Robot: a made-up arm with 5 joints.
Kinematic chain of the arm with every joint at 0, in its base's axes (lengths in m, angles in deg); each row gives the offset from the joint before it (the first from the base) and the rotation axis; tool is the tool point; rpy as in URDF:
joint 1: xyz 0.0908 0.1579 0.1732 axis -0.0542 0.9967 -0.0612
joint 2: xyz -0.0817 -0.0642 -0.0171 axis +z
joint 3: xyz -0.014 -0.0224 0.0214 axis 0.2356 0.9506 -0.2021
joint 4: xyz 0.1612 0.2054 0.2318 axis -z
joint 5: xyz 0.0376 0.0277 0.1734 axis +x
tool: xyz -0.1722 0.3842 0.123 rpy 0 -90 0
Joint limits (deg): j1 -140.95..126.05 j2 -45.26..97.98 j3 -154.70..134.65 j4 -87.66..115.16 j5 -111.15..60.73
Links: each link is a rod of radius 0.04 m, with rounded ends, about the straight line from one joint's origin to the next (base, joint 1, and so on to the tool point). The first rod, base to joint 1, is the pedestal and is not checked.
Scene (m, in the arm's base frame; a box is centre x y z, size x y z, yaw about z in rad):
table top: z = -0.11
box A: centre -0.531 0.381 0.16 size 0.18 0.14 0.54 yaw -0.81
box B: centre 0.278 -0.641 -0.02 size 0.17 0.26 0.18 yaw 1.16
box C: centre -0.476 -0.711 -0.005 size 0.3 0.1 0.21 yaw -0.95
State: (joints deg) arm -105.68 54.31 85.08 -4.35 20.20
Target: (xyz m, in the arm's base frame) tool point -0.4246 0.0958 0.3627
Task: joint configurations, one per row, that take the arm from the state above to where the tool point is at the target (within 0.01 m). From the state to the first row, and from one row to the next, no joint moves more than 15 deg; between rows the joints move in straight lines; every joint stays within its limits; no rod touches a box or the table.
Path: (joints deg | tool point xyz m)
1: -109.93 44.70 88.88 -14.98 18.39 | -0.2250 0.7331 0.4452
2: -114.18 35.09 92.68 -25.61 16.58 | -0.2834 0.5989 0.5311
3: -118.42 25.47 96.48 -36.24 14.77 | -0.3316 0.4370 0.5865
4: -120.42 15.83 91.64 -50.25 5.59 | -0.4120 0.2626 0.4907
5: -122.41 6.18 86.79 -64.26 -3.59 | -0.4246 0.0958 0.3628

